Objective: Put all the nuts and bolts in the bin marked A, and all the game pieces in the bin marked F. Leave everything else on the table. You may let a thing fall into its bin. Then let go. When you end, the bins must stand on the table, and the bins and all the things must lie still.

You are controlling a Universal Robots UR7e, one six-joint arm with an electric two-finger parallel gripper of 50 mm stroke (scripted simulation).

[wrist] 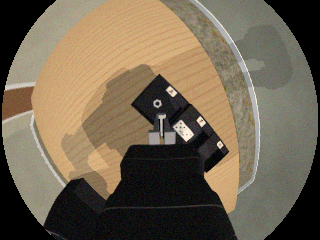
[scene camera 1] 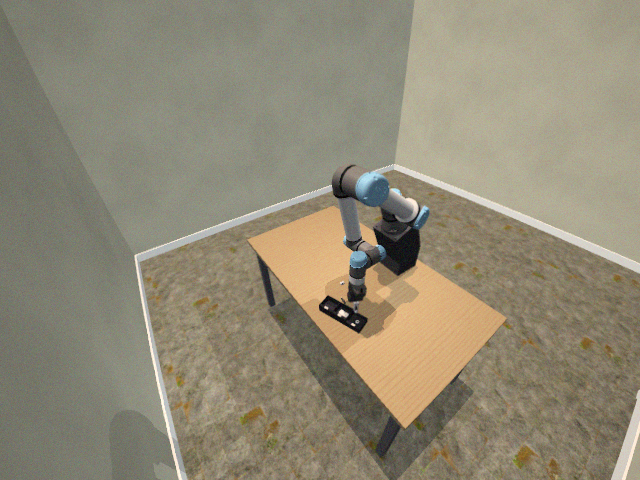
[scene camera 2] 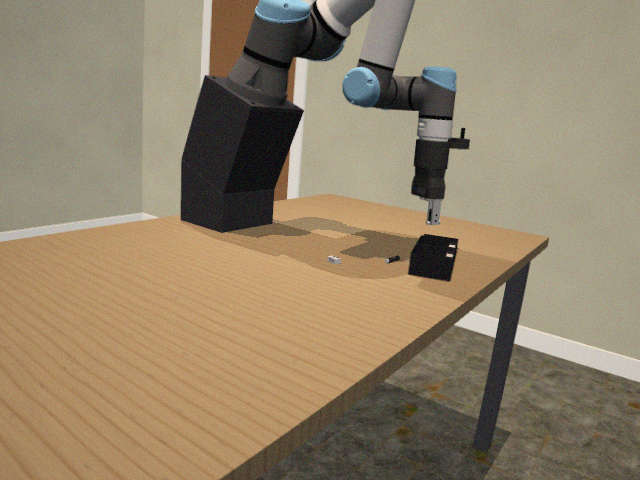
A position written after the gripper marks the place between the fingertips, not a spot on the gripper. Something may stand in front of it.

In view: the gripper (scene camera 2: 432, 224).
The gripper shows as well in the wrist view (wrist: 161, 124).
